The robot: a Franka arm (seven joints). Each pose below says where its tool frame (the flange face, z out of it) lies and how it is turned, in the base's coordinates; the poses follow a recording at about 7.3 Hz.
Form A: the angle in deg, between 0 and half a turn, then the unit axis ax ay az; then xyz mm.
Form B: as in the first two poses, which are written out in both.
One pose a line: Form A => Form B
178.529 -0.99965 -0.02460 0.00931 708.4 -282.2 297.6 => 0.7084 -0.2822 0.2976 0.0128 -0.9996 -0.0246 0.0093
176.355 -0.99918 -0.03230 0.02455 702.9 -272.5 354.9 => 0.7029 -0.2725 0.3549 0.0318 -0.9987 -0.0323 0.0245
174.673 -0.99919 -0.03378 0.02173 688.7 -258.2 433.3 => 0.6887 -0.2582 0.4333 0.0465 -0.9981 -0.0337 0.0217
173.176 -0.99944 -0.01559 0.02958 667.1 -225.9 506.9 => 0.6671 -0.2259 0.5069 0.0595 -0.9977 -0.0156 0.0295
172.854 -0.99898 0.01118 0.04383 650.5 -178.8 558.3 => 0.6505 -0.1788 0.5583 0.0623 -0.9970 0.0112 0.0437
